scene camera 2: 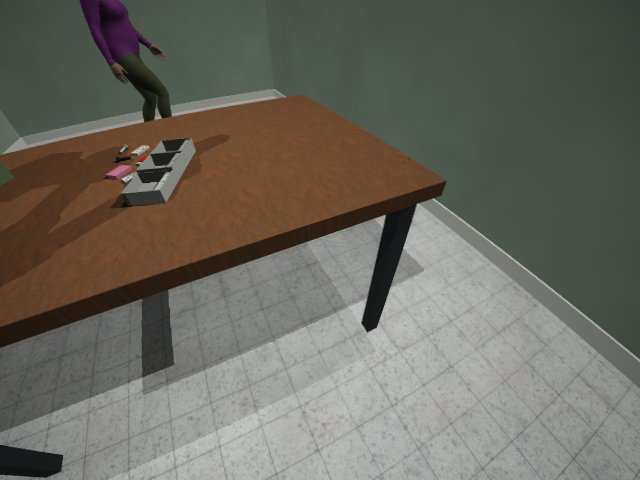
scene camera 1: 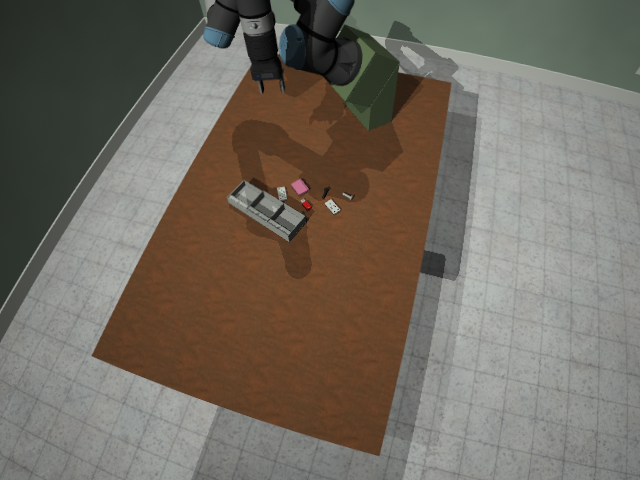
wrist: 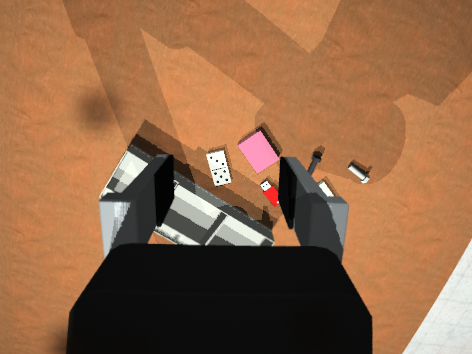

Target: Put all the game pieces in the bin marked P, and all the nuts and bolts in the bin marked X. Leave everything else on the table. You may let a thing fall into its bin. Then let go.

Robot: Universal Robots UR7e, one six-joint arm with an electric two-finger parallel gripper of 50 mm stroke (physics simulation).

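Places are measured from the arm's base along level axes (x ahead, y left, z up), in metres.
Pixels of known places: gripper, fingertip midpoint: (scene camera 1: 272, 90) (wrist: 226, 177); arm's base, link origin: (scene camera 1: 344, 62).
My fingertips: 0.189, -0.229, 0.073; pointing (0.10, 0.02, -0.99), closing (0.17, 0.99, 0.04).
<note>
Ahead of a thing's pixels: the offset from my fingertips to its middle, as dx, dy, dz.
My gripper (scene camera 1: 271, 88) (wrist: 226, 177) is open and empty, high above the table. A grey bin tray @[+0.173, -0.076, -0.312] (scene camera 1: 290, 238) (scene camera 2: 146, 198) with three compartments stands on the table; its letters are not readable. A white domino @[+0.112, -0.021, -0.328] (scene camera 1: 281, 193) (scene camera 2: 128, 178) (wrist: 219, 168) lies beside the tray. A second domino @[+0.186, +0.133, -0.328] (scene camera 1: 332, 206) (scene camera 2: 140, 150) (wrist: 326, 188) lies farther right, partly hidden behind a finger in the wrist view. A black bolt @[+0.132, +0.116, -0.326] (scene camera 1: 325, 192) (scene camera 2: 123, 159) (wrist: 314, 164) and a silver bolt @[+0.153, +0.186, -0.326] (scene camera 1: 347, 195) (scene camera 2: 123, 149) (wrist: 358, 172) lie near it.
A pink block @[+0.095, +0.039, -0.327] (scene camera 1: 299, 186) (scene camera 2: 118, 172) (wrist: 258, 151) and a red USB stick @[+0.163, +0.050, -0.328] (scene camera 1: 306, 204) (scene camera 2: 141, 160) (wrist: 270, 194) lie between the dominoes. The green robot base (scene camera 1: 379, 87) stands at the table's back edge. A person (scene camera 2: 121, 36) stands beyond the table.
</note>
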